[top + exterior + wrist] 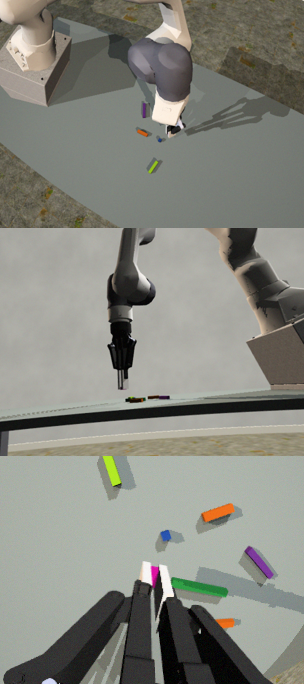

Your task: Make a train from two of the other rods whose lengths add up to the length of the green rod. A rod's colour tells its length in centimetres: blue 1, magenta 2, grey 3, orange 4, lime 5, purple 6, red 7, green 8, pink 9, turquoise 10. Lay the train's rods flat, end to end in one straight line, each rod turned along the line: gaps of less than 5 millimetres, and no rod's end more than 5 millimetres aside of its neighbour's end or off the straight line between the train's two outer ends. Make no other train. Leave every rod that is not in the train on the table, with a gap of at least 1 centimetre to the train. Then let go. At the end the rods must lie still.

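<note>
The blue rod lies 7 cm below my hand, 3 cm to the right of it and 3 cm behind it. Round my hand: lime rod: 13 cm to the right, 7 cm below, 1 cm ahead; magenta rod: 3 cm below; green rod: 7 cm below, 5 cm to the left, 5 cm behind.
</note>
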